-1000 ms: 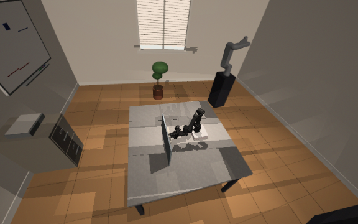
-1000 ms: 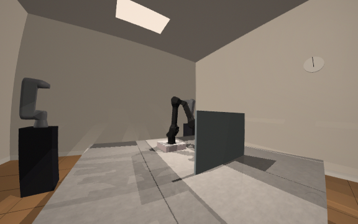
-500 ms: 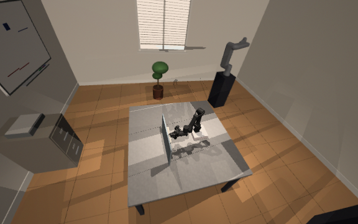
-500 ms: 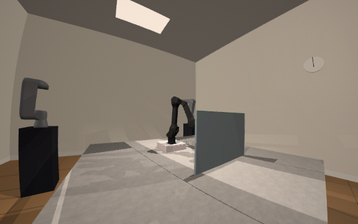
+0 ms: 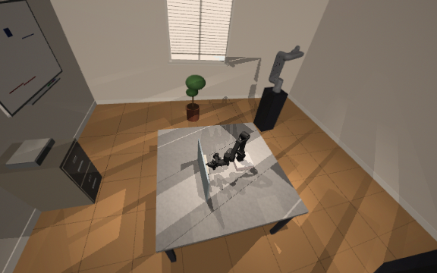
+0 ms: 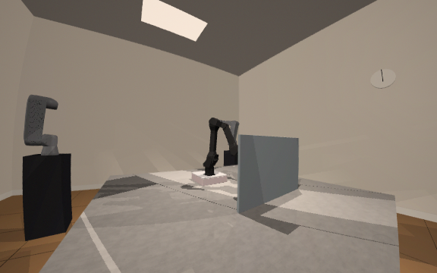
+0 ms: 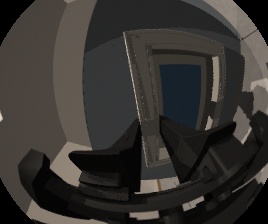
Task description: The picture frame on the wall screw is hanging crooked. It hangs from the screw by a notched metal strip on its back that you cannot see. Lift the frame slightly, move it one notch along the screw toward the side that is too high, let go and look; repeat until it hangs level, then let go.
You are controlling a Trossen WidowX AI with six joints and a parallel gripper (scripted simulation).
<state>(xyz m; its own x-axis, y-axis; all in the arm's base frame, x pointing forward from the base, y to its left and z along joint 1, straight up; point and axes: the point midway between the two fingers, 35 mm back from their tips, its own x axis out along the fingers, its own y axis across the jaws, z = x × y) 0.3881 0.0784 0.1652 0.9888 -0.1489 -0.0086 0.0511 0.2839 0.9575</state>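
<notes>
My gripper tip is now 50 mm above the picture frame and 20 mm to the left of it. The rest, counted from my gripper tip: grey wall panel 60 mm below, 20 mm ahead, 10 mm to the right.
</notes>
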